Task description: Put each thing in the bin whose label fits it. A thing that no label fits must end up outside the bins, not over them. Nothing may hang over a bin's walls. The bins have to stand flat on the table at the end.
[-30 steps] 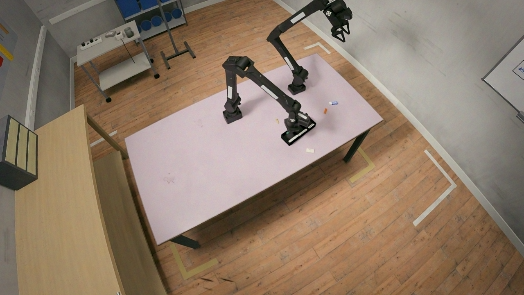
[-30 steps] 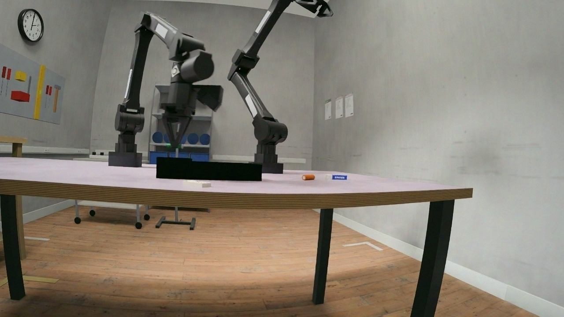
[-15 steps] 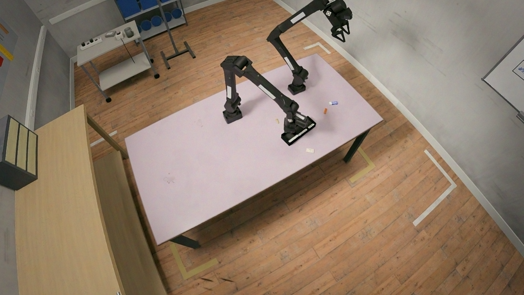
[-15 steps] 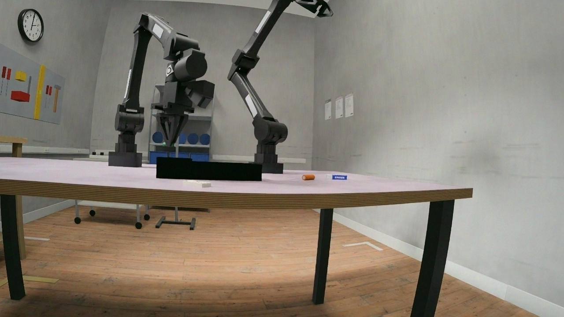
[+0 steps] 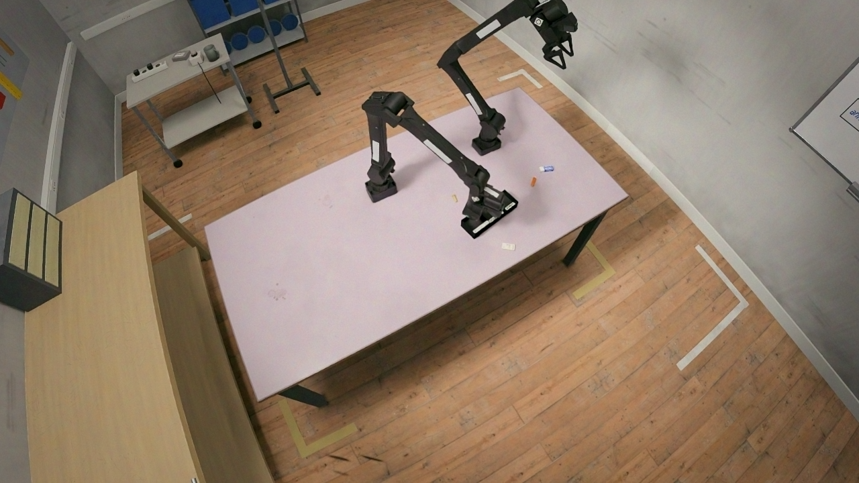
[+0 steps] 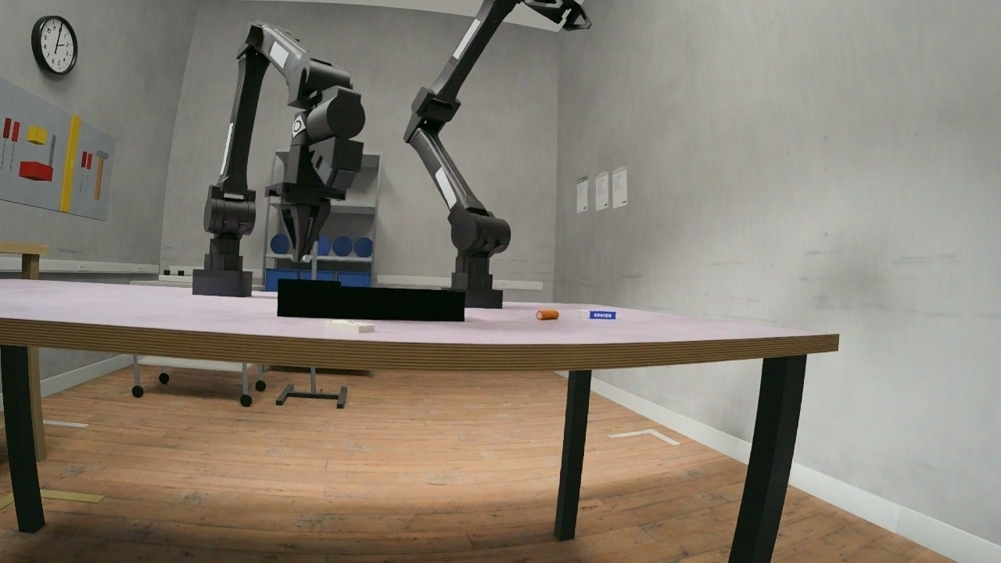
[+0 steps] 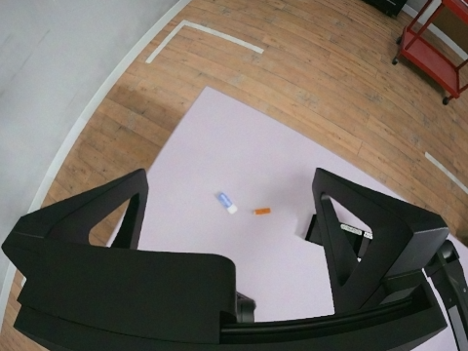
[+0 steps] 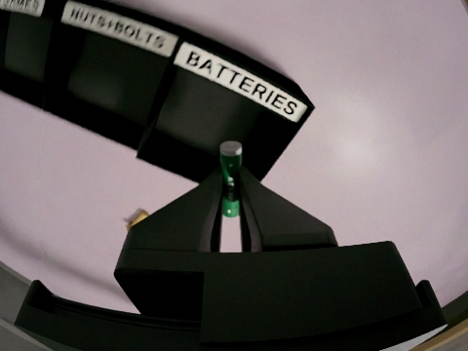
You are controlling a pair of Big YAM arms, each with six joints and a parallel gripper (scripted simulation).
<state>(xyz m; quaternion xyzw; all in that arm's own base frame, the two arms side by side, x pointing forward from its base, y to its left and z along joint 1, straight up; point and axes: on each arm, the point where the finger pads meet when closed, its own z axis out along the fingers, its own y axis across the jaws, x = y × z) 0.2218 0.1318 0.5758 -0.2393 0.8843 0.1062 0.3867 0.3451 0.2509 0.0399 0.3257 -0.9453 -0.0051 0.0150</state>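
Right now my right hand is 370 mm to the right of the orange battery, 70 mm above it and 60 mm past it. Also, from my right hand: eraser: 470 mm to the left, 100 mm behind, 70 mm below; white die: 150 mm ahead, 80 mm to the left, 70 mm below; brass bolt: 160 mm behind, 70 mm below, 10 mm to the left.
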